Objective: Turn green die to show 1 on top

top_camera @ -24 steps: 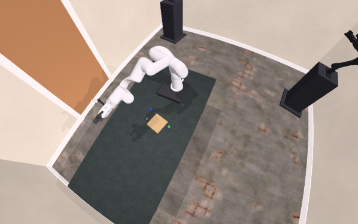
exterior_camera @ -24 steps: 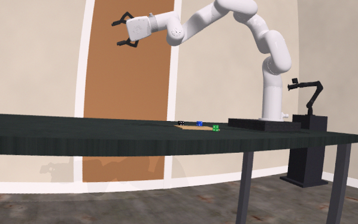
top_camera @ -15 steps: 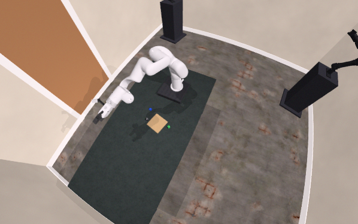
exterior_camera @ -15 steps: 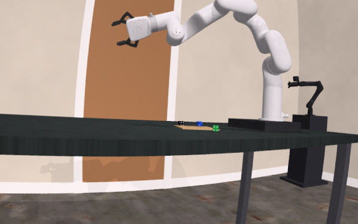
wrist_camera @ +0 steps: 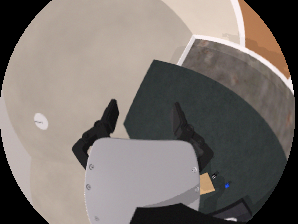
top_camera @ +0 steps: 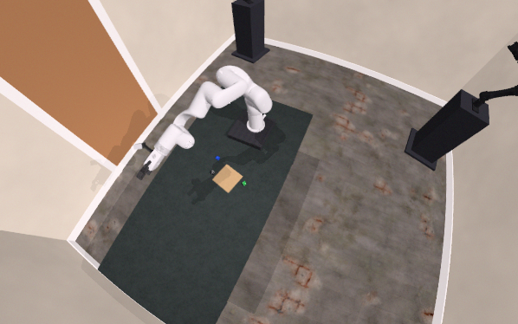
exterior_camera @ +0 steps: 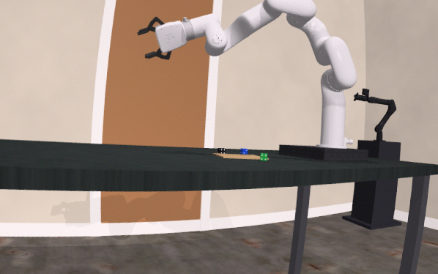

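The blue die lies 38 cm behind my hand, 36 cm below it and 6 cm to the left of it. Also, from my hand: tan mat: 37 cm below, 31 cm behind, 20 cm to the left; then green die: 36 cm below, 35 cm behind, 31 cm to the left; then black die: 36 cm below, 28 cm behind, 10 cm to the left.
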